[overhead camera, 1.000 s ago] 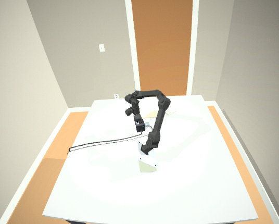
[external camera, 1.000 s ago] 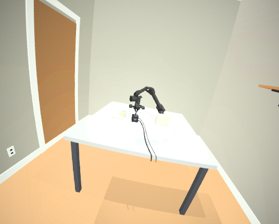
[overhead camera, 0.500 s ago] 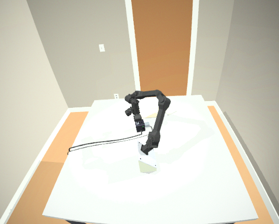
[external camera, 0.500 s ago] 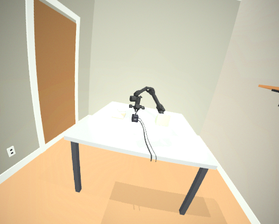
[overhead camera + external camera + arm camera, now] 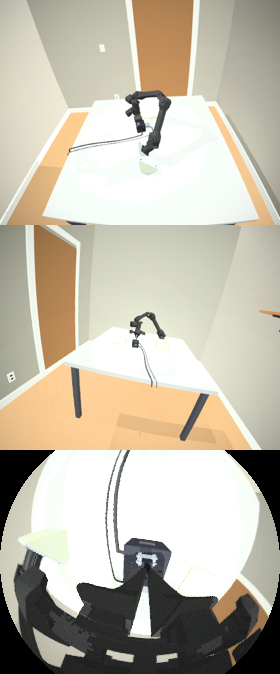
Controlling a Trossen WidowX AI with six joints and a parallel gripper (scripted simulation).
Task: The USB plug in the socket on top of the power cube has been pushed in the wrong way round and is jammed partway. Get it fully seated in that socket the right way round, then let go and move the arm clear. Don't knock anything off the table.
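The dark USB plug lies 20 mm below my gripper tip.
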